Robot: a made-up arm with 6 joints.
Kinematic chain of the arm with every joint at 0, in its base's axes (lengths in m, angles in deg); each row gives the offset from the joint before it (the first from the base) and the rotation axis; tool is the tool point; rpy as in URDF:
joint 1: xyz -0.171 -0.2 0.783 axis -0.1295 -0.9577 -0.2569
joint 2: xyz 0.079 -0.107 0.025 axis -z
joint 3: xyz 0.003 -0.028 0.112 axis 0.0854 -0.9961 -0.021
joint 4: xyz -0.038 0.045 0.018 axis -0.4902 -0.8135 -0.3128
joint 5: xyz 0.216 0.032 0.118 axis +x
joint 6: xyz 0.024 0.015 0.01 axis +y
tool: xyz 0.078 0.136 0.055 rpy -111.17 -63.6 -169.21
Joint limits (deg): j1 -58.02..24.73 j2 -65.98..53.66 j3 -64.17..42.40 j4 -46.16..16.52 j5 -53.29..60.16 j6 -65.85..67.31
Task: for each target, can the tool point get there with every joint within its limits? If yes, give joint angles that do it. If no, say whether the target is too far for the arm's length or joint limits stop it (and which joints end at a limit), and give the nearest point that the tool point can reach.
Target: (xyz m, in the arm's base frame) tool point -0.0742 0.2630 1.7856
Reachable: no: too far | nearest point -0.1274 -0.0642 1.2990 | short by 0.589 m
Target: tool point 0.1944 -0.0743 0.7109
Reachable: yes | joints -22.42 13.60 -8.80 -39.45 -34.47 22.43
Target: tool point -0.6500 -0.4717 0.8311
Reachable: no: joint limits stop it (at a limit: joint 2, joint 3, joint 4, joint 5) | nearest point -0.3329 -0.2812 0.8025 | short by 0.371 m
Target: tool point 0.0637 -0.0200 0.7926
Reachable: yes | joints 14.34 -21.95 -53.36 -11.68 -24.23 -4.14
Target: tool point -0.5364 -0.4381 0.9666
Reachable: no: joint limits stop it (at a limit: joint 1, joint 2, joint 3, joint 4, joint 6) | nearest point -0.4702 -0.3055 1.1758 | short by 0.256 m
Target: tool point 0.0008 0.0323 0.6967
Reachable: yes | joints -40.25 -32.08 -30.53 3.33 -29.51 47.09
